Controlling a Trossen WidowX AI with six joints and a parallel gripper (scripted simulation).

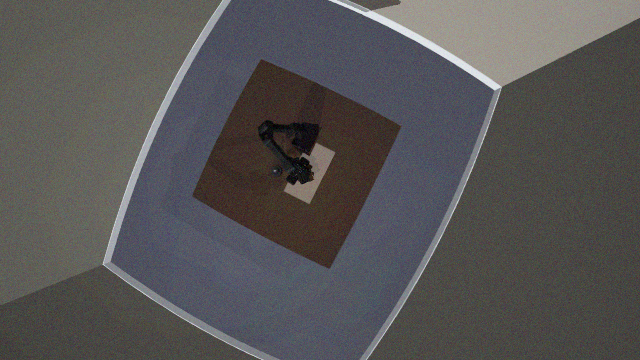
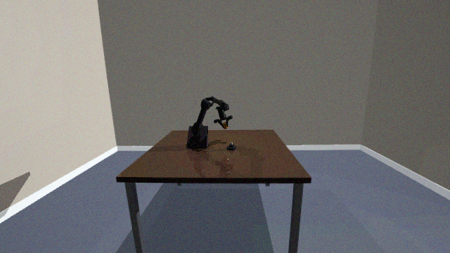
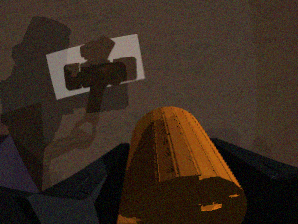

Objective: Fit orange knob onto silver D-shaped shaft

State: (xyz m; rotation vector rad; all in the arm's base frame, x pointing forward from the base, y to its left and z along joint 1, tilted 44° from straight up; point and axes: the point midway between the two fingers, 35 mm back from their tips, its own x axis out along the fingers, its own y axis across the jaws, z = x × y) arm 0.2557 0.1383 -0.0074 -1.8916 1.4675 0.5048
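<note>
Now: gripper tip 170 mm to the left of the dark round pedestal, 130 mm above it and 60 mm short of it. From my gripper tip the other things lie so: orange knob 30 mm above, 10 mm behind.
</note>
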